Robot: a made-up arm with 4 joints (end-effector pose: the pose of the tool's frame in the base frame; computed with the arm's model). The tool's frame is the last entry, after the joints.
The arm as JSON. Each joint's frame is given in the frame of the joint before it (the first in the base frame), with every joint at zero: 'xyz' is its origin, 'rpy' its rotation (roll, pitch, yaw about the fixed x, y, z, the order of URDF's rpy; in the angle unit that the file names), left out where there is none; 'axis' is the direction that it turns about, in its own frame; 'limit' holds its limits. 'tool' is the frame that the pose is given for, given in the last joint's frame.
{
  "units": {
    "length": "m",
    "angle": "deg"
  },
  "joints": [
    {
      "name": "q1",
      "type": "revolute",
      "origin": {
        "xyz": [
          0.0,
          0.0,
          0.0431
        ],
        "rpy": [
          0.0,
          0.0,
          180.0
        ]
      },
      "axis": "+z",
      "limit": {
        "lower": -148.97,
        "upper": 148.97
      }
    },
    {
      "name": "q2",
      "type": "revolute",
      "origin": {
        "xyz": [
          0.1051,
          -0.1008,
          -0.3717
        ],
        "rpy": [
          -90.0,
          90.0,
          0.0
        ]
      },
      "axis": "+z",
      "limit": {
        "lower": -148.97,
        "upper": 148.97
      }
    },
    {
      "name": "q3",
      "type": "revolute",
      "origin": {
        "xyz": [
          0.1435,
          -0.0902,
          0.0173
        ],
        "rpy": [
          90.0,
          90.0,
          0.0
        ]
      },
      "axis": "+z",
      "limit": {
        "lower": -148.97,
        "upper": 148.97
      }
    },
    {
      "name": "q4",
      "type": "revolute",
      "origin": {
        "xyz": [
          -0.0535,
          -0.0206,
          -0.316
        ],
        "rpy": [
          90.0,
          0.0,
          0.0
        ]
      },
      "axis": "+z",
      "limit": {
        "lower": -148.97,
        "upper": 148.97
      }
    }
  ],
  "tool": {
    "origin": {
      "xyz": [
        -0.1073,
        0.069,
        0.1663
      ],
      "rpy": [
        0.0,
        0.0,
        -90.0
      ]
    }
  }
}
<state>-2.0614 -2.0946 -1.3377 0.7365</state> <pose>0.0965 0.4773 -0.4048 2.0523 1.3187 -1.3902</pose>
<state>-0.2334 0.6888 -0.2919 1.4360</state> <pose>0.1192 -0.1320 -0.1263 -0.6817 -0.3105 1.4189</pose>
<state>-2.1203 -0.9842 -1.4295 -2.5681</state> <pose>-0.0689 0.0619 -0.5407 -1.4855 -0.4140 1.1048</pose>
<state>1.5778 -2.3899 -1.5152 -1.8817</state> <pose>0.1025 -0.2703 -0.3630 -1.6656 -1.1275 -1.4401</pose>
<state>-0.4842 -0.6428 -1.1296 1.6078</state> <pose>-0.0093 -0.1489 -0.6665 1.0324 -0.8412 0.2106</pose>
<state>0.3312 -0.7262 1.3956 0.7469</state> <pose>0.0403 0.2637 -0.4444 -0.5999 1.4122 1.1792</pose>
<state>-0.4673 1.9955 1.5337 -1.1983</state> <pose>0.0785 0.2619 -0.1922 1.5861 0.0519 2.7089</pose>
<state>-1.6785 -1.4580 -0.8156 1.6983</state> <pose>-0.1088 0.1731 -0.6780 1.4918 -0.2092 -0.9101</pose>
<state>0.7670 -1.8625 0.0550 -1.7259</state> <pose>-0.1609 0.0185 -0.4654 -1.8647 -0.1327 -0.7063</pose>
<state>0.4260 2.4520 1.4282 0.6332</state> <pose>-0.3962 0.0869 -0.2278 2.0007 -1.3046 -3.0409</pose>
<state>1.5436 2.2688 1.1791 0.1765</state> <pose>-0.1985 -0.2794 -0.2486 2.0697 -1.0324 -1.7291</pose>
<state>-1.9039 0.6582 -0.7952 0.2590</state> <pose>-0.2043 -0.0633 -0.3233 0.6127 -0.8271 -1.6358</pose>
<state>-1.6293 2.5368 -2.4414 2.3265</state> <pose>-0.0010 0.2206 0.1227 -0.0798 0.8879 -2.7092</pose>
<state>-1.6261 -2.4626 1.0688 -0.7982</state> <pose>0.2186 0.1619 -0.4041 3.0711 1.1860 2.6783</pose>
